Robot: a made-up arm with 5 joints. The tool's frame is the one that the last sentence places.
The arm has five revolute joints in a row. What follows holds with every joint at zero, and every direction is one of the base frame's. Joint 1 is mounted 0.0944 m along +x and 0.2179 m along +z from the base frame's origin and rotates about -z. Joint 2 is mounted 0.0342 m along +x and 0.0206 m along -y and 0.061 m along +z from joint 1 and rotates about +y. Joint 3 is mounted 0.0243 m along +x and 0.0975 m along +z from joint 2 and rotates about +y. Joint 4 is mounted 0.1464 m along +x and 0.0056 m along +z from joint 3 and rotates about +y. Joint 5 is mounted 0.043 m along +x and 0.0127 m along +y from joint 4 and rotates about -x. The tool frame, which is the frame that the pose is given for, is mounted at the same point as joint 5; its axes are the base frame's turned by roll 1.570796, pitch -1.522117 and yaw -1.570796 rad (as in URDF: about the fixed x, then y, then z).
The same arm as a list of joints. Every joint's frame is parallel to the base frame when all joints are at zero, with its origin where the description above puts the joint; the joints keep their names.
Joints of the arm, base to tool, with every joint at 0 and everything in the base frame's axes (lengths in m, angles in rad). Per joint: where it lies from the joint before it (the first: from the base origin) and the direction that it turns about. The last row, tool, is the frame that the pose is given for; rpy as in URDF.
joint 1: xyz 0.0944 0 0.2179 axis 0 0 -1
joint 2: xyz 0.0342 -0.0206 0.061 axis 0 1 0
joint 3: xyz 0.0243 0 0.0975 axis 0 1 0
joint 4: xyz 0.1464 0 0.0056 axis 0 1 0
joint 5: xyz 0.043 0.0127 0 axis -1 0 0
tool: xyz 0 0 0 rpy 1.5708 -1.5221 -1.5708

